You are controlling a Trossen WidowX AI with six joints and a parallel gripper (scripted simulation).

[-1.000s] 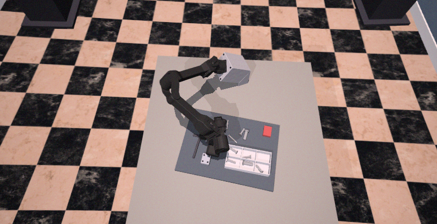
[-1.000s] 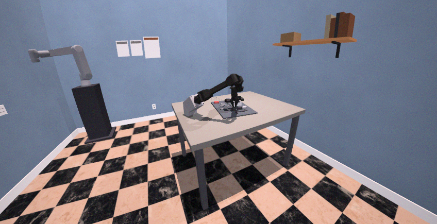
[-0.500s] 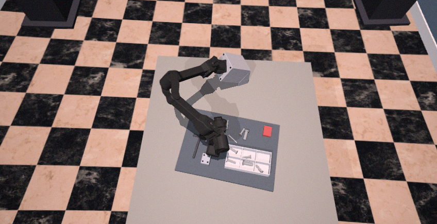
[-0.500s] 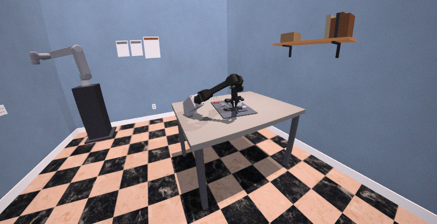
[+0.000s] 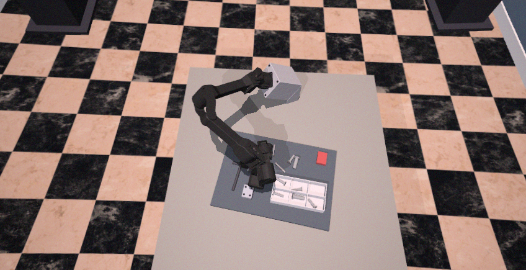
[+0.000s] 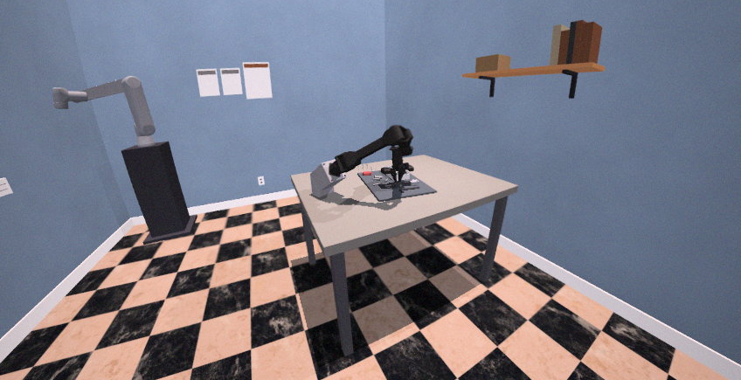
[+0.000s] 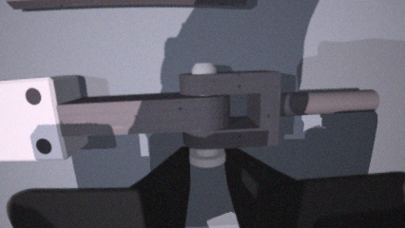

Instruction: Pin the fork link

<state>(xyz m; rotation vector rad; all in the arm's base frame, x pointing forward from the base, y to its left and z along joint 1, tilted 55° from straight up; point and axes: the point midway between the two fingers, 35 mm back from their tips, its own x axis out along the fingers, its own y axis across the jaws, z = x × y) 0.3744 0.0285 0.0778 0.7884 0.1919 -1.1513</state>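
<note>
Right now the eye plate is 3 cm to the right of my hand, 3 cm below it and 1 cm ahead of it. The rest, counted from my hand: dark fork link (3 cm below, 3 cm behind, 2 cm to the right); pin (9 cm to the left, 4 cm below, 2 cm behind); dark mat (7 cm to the left, 5 cm below, 2 cm ahead).
</note>
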